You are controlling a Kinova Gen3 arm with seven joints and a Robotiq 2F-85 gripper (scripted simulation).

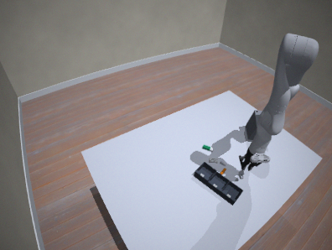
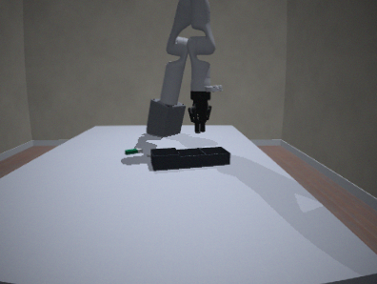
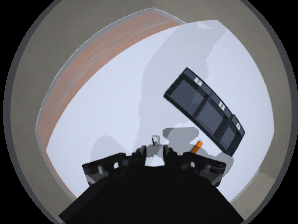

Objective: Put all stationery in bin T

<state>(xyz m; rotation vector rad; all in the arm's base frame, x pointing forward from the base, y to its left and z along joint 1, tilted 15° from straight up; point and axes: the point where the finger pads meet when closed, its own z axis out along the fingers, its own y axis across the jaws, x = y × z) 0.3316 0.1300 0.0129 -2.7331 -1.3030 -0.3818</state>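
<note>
Right now my hand is 80 mm above the tiny pale thing. Also, from my hand: small orange thing: 60 mm ahead, 90 mm to the right, 90 mm below; long black bin: 150 mm ahead, 50 mm to the right, 70 mm below; thin grey stick: 20 mm ahead, 130 mm to the right, 90 mm below.
</note>
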